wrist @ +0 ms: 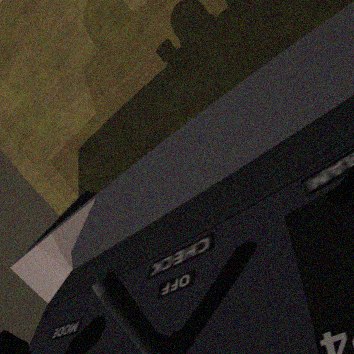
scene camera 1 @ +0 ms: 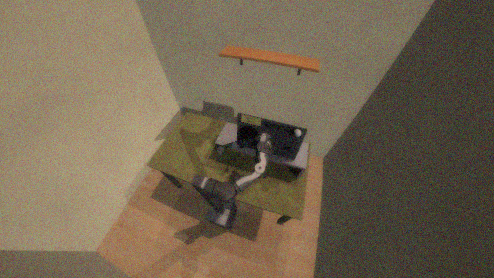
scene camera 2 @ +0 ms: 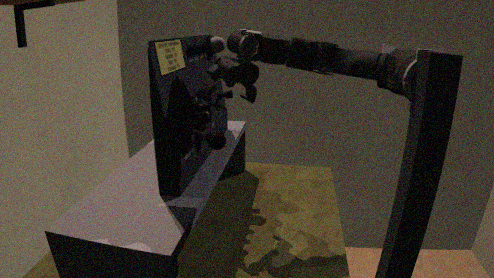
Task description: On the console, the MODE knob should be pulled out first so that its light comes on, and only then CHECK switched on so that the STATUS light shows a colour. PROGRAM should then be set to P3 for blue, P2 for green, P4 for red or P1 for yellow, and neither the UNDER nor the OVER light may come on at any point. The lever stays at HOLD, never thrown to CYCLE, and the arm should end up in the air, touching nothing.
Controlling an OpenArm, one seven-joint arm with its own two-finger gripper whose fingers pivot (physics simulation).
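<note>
The black console (scene camera 1: 285,137) (scene camera 2: 165,125) (wrist: 270,240) stands upright, with a yellow label sheet (scene camera 1: 251,120) (scene camera 2: 170,56). In the wrist view the CHECK label (wrist: 182,256) is upside down, with OFF (wrist: 175,285) beside it and dark bars around it; I cannot tell switch from shadow. The MODE label (wrist: 66,330) is at lower left; whether its knob is out is unclear. A large 4 (wrist: 334,344) shows at lower right. The lever's dark ball (scene camera 2: 216,141) sticks out low. No light is clearly lit. My gripper (scene camera 2: 232,84) is open, close before the console; contact is unclear.
A pale plinth (scene camera 1: 228,134) (scene camera 2: 110,200) (wrist: 45,265) carries the console on the green table (scene camera 1: 270,195) (scene camera 2: 295,190) (wrist: 40,90). A white ball (scene camera 1: 298,132) (scene camera 2: 216,42) juts from the console's upper part. An orange shelf (scene camera 1: 270,57) hangs on the wall above.
</note>
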